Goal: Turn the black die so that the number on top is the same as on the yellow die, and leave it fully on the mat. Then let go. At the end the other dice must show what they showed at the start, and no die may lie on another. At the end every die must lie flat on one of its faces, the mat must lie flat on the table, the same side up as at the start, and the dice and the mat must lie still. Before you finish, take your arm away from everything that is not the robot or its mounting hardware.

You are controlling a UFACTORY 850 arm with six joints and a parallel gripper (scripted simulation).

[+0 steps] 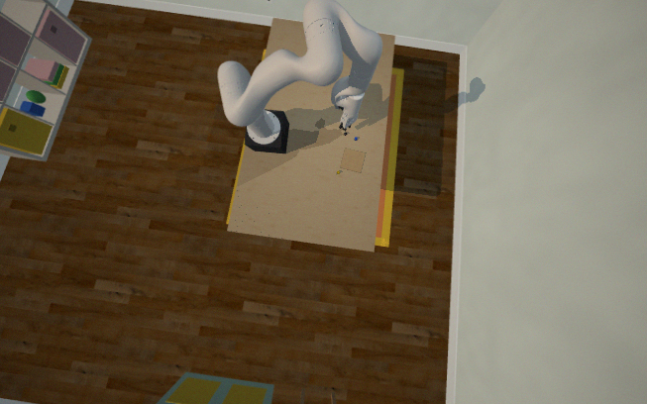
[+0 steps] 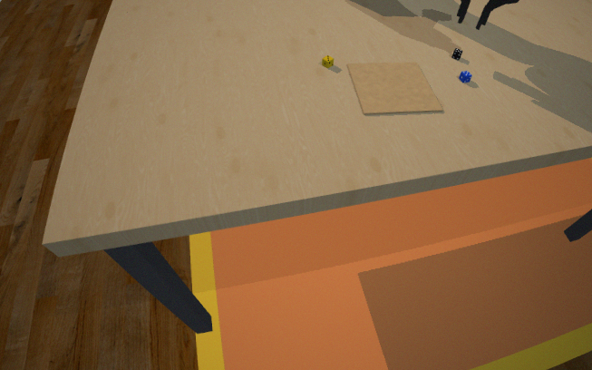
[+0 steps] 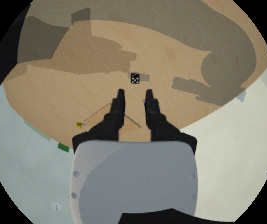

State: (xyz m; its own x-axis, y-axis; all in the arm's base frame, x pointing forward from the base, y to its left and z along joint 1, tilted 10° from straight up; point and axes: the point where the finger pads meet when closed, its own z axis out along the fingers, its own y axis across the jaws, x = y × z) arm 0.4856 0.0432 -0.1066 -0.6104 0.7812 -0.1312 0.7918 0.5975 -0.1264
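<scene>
Right now the black die is 90 mm below my hand and 10 mm to the right of it. From my hand the other things lie so: tan mat (190 mm to the right, 90 mm below, 50 mm ahead); then blue die (90 mm below, 70 mm ahead, 40 mm to the right); then yellow die (270 mm to the right, 90 mm below, 50 mm behind).
</scene>
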